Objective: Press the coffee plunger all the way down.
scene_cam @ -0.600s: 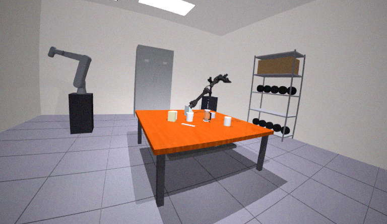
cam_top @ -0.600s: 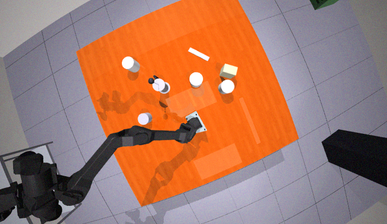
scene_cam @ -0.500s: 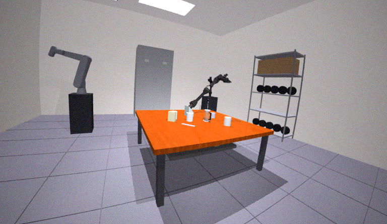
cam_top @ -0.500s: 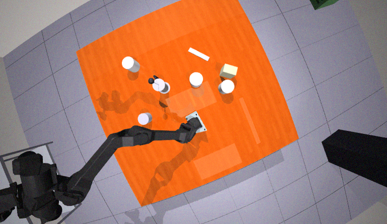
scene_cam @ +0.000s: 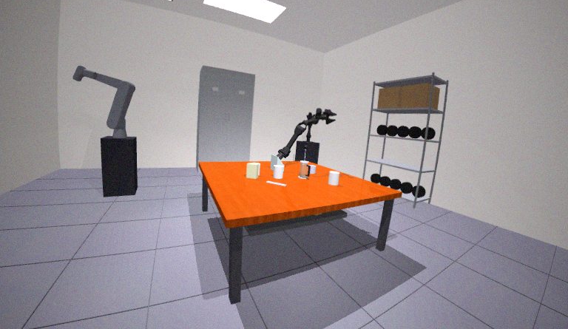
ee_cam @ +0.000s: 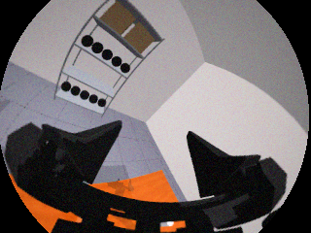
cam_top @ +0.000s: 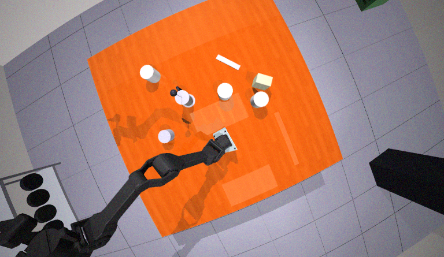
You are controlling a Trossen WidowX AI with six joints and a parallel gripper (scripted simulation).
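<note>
My gripper tip is now 20 cm short of the coffee press, 52 cm to the left of it and 42 cm above it. The rest, counted from my gripper tip: flat white strip: 28 cm ahead, 83 cm to the right, 55 cm below; then cream box: 7 cm ahead, 93 cm to the right, 50 cm below.
</note>
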